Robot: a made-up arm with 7 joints.
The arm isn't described. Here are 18 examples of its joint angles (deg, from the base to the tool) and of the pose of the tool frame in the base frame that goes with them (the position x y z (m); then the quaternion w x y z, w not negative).
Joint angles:
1: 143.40 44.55 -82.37 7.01 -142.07 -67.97 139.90
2: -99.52 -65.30 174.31 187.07 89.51 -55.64 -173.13
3: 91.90 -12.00 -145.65 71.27 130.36 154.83 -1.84
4: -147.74 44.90 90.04 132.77 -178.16 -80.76 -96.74
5: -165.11 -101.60 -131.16 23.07 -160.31 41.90 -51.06
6: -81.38 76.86 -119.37 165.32 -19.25 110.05 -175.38
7: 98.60 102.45 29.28 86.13 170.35 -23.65 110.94
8: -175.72 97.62 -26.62 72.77 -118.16 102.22 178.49
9: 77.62 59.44 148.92 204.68 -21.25 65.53 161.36
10: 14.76 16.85 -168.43 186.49 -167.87 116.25 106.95
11: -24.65 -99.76 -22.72 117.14 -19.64 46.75 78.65
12: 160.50 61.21 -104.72 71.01 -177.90 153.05 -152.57
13: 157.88 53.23 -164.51 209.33 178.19 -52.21 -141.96
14: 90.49 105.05 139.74 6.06 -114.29 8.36 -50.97
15: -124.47 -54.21 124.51 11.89 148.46 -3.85 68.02
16: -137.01 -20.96 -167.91 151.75 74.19 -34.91 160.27
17: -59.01 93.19 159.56 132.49 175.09 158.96 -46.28
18: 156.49 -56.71 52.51 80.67 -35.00 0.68 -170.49
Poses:
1: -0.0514 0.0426 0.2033 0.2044 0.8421 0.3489 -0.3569
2: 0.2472 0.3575 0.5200 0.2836 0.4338 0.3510 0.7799
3: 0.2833 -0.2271 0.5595 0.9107 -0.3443 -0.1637 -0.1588
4: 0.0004 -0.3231 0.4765 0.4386 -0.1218 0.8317 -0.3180
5: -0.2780 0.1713 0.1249 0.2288 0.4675 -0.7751 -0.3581
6: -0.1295 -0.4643 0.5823 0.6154 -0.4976 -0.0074 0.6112
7: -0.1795 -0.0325 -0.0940 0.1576 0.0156 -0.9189 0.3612
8: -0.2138 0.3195 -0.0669 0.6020 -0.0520 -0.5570 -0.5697
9: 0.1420 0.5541 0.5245 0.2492 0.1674 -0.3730 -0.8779
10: 0.2904 0.1574 0.7028 0.3589 -0.7498 0.5538 -0.0481
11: -0.5394 0.0418 0.6367 0.3617 0.1656 0.2730 -0.8759
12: -0.1540 0.3880 0.5486 0.6337 0.5434 -0.3196 -0.4484
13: -0.3387 0.1467 0.6374 0.2318 0.1896 -0.1891 -0.9352
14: -0.0248 -0.1719 0.5105 0.7474 0.5867 0.0988 -0.2955
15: 0.0163 -0.2050 0.1694 0.0580 -0.2520 -0.8649 0.4302
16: 0.3496 0.1315 0.7437 0.6066 0.2969 0.3234 0.6628
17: 0.2543 -0.4148 0.3203 0.0413 -0.9438 0.1690 0.2809
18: -0.0851 -0.4477 0.6711 0.2658 -0.3228 -0.4360 0.7969
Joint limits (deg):
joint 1: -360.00..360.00
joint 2: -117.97..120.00
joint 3: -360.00..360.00
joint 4: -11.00..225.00
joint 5: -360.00..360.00
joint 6: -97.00..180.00
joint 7: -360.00..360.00
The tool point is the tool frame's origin. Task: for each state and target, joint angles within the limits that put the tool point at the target. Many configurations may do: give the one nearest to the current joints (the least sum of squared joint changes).
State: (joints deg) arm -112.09 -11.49 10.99 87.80 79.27 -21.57 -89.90
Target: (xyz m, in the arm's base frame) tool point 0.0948 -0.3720 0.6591
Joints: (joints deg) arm -93.42 -18.02 33.83 81.29 81.91 -20.58 -89.90
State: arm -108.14 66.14 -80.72 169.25 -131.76 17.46 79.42
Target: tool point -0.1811 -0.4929 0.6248
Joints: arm -108.08 48.83 -81.19 188.70 -131.80 -3.93 79.42
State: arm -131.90 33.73 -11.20 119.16 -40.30 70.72 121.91
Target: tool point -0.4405 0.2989 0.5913
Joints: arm -171.61 19.32 -43.16 120.26 -46.36 72.16 121.91
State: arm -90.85 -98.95 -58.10 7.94 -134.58 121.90 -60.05
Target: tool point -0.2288 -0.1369 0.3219
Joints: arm -83.57 -101.13 -53.12 -11.00 -130.38 121.70 -60.05
